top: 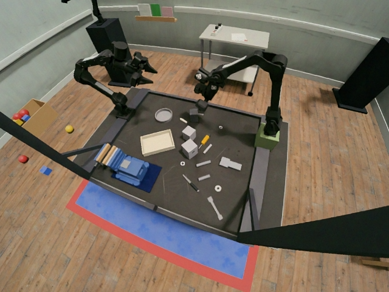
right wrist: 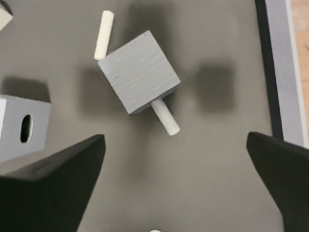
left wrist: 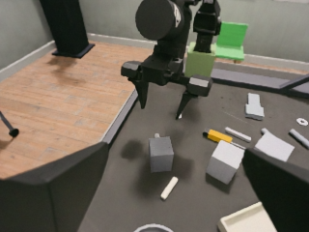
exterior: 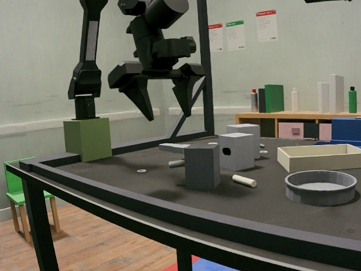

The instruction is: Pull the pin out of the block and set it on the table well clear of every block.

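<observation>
Right now my right hand is 11 cm above the light grey pin and 4 cm to the right of it. The rest, counted from my right hand: dark grey block 11 cm below, 6 cm to the left, 1 cm behind; then cream rod 14 cm below, 13 cm to the left, 5 cm behind; then washer 15 cm below, 12 cm to the right, 4 cm behind.
</observation>
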